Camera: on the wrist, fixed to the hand. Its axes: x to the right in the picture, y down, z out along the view.
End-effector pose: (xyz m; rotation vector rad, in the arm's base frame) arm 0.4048 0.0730 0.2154 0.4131 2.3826 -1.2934
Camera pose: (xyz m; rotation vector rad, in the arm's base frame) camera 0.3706 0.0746 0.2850 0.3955 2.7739 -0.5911
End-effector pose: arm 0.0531 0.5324 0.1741 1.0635 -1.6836 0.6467
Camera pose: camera 0.1300 0.5376 0.1822 0.5938 -1.5435 0.2685
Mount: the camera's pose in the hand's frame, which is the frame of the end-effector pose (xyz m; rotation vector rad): -0.0029 -0.0647 -0.0426 -0.5327 0.2136 -0.0034
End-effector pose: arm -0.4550 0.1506 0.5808 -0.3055 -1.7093 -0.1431
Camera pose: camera -0.4324 0.0770 0.5900 -0.6558 -1.4378 -0.6167
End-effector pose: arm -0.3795 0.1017 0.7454 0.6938 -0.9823 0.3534
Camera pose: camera -0.3172 0.0831 0.7031 0.1689 -0.8214 0.1457
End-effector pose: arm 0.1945 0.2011 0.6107 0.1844 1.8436 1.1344
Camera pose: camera 0.1839 0.1366 0.5690 -0.2551 1.6484 1.6473
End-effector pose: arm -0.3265 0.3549 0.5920 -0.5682 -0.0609 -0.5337
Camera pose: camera -0.3650 0.2878 0.5876 -1.0255 0.2916 -0.6140
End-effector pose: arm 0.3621 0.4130 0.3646 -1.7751 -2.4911 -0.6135
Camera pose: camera 0.2953 0.3787 0.3837 1.5983 2.1673 1.3913
